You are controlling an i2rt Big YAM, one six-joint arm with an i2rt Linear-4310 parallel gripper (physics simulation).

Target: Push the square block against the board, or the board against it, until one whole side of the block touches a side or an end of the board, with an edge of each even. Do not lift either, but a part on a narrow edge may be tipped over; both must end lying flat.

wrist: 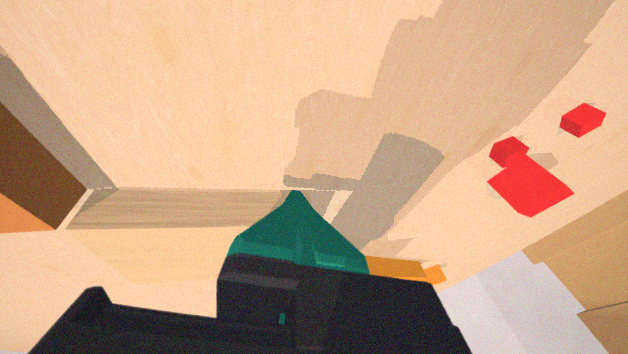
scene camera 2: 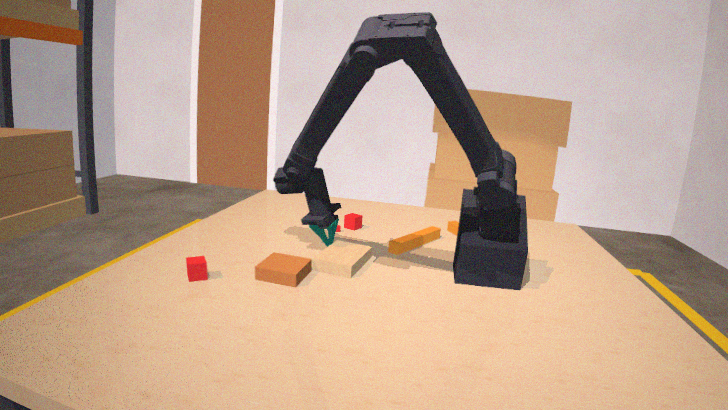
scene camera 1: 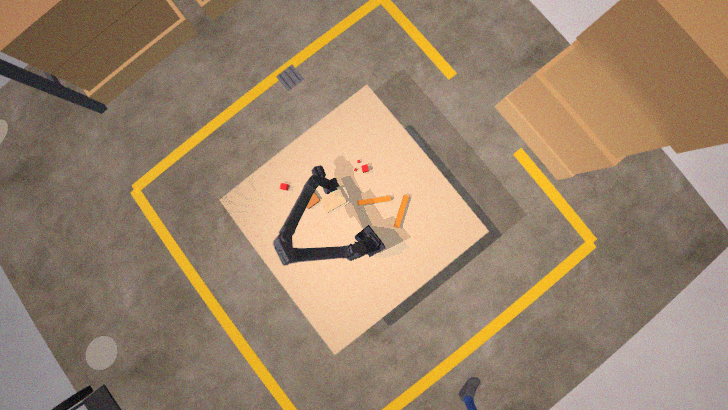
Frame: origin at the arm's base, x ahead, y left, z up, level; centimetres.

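Seen in the pictures: gripper, fingertip midpoint: (wrist: pixel 294 197) (scene camera 2: pixel 329 246) (scene camera 1: pixel 336 188); arm's base at its link origin: (scene camera 2: pixel 495 215) (scene camera 1: pixel 370 242).
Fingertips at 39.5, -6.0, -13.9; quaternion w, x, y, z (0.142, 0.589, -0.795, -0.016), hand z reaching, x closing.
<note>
Offsets run from my fingertips to a thing's middle, as dx, dy, dz.
The orange-brown square block @(+6.9, +17.6, +0.0) (scene camera 1: pixel 312 202) (scene camera 2: pixel 280 265) (wrist: pixel 17 217) lies flat. The pale wooden board @(-4.7, +6.8, +0.0) (scene camera 1: pixel 334 203) (scene camera 2: pixel 338 259) (wrist: pixel 175 250) lies flat beside it. In the wrist view a corner of the block is very near a corner of the board, with a thin light strip between them. Their sides stand at an angle there, not flush. Whether they touch is unclear. My gripper (scene camera 2: pixel 328 243) (wrist: pixel 294 197) is shut and empty, its green fingertips pointing down at the board's far side in scene camera 2. Whether the tips touch the board is unclear.
A red cube @(+24.6, +25.1, +0.5) (scene camera 1: pixel 284 186) (scene camera 2: pixel 196 268) stands beyond the block. A larger red cube @(-2.8, -23.0, +0.5) (scene camera 1: pixel 365 168) (scene camera 2: pixel 352 221) (wrist: pixel 531 185) has small red cubes near it. Two orange bars, one @(-22.4, -13.0, +0.0) (scene camera 1: pixel 374 200) (scene camera 2: pixel 415 240) nearer the board, another @(-39.8, -21.6, +0.0) (scene camera 1: pixel 401 210) nearer the arm's base (scene camera 2: pixel 489 259).
</note>
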